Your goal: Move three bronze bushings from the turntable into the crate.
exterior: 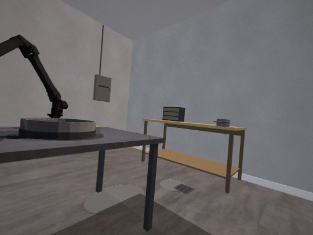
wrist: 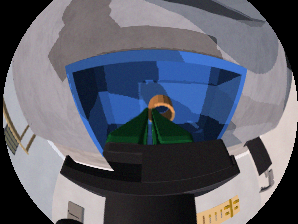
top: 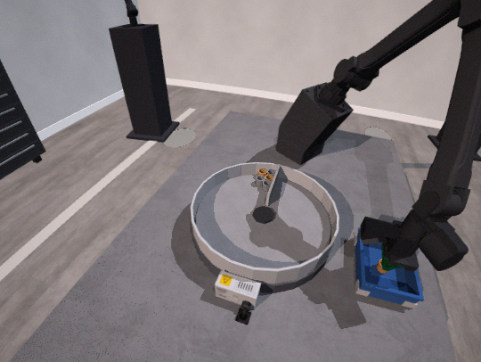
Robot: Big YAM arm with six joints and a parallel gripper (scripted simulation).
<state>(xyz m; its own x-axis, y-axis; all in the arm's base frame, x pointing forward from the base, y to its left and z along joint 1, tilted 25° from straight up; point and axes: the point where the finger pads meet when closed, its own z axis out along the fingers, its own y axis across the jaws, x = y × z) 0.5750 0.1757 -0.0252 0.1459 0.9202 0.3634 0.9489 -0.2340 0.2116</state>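
Right now the blue crate is 10 mm below my hand and 10 mm behind it. Round my hand: round turntable: 350 mm to the right, 110 mm behind, 20 mm above.
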